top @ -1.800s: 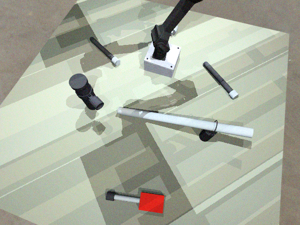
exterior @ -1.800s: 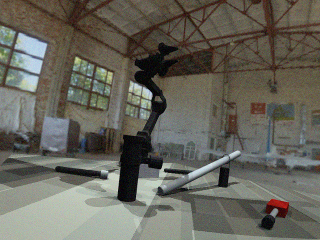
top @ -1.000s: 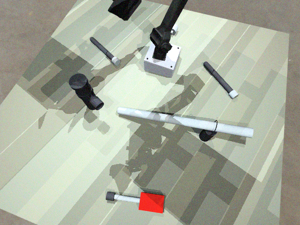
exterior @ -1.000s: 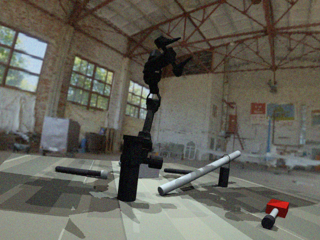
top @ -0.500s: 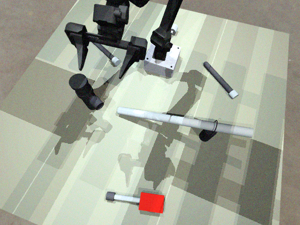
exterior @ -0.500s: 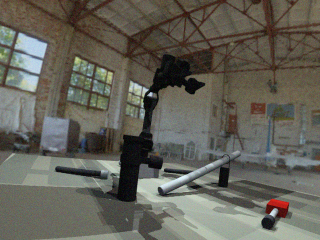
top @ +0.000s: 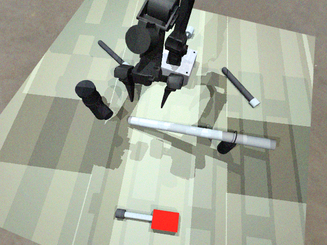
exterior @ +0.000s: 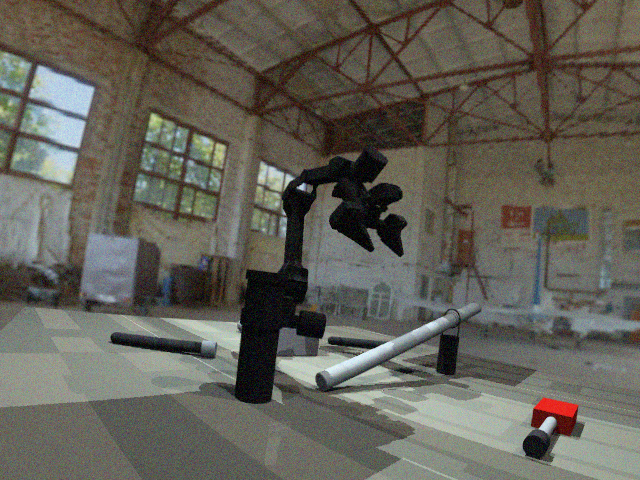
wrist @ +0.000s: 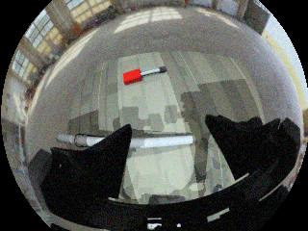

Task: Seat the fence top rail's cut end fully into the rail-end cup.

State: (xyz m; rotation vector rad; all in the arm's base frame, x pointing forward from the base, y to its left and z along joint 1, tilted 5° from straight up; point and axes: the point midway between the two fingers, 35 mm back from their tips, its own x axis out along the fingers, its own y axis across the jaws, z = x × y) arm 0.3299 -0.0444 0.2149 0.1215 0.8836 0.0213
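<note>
Now: the dark rail-end cup 180 mm to the right of my gripper tip, 140 mm below it and 10 mm behind it. The rest, counted from my gripper tip: red-headed mallet 310 mm ahead, 250 mm below, 40 mm to the left; then short dark post 300 mm to the left, 160 mm below.
</note>
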